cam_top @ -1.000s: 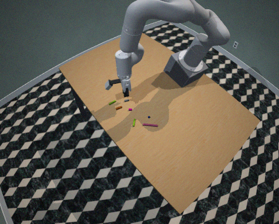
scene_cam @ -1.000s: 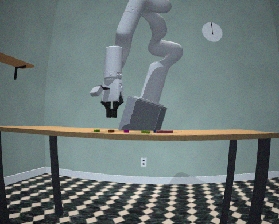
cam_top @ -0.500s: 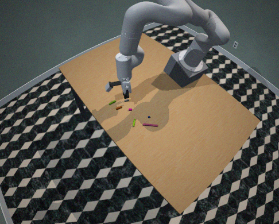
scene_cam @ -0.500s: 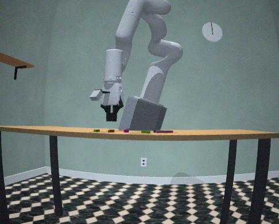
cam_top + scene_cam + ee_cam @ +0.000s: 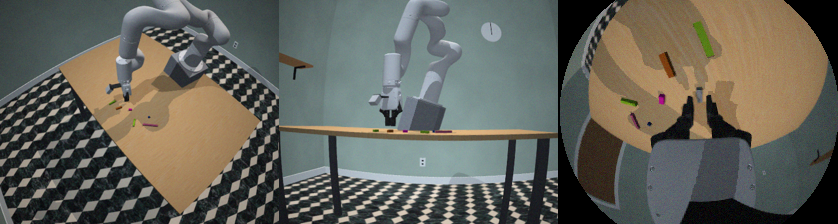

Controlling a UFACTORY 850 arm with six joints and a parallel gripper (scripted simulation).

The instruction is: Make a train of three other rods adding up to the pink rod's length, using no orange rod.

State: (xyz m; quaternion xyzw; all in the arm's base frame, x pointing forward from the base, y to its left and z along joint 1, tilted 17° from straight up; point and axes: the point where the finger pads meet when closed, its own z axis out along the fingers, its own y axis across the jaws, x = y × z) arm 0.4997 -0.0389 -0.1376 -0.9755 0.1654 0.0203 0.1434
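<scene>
Right now the grey rod is 40 mm below my hand. The rest, counted from my hand: magenta rod (80 mm to the left, 40 mm below, 20 mm ahead); orange rod (70 mm ahead, 40 mm below, 20 mm to the left); blue rod (190 mm to the left, 40 mm below, 40 mm behind).
</scene>
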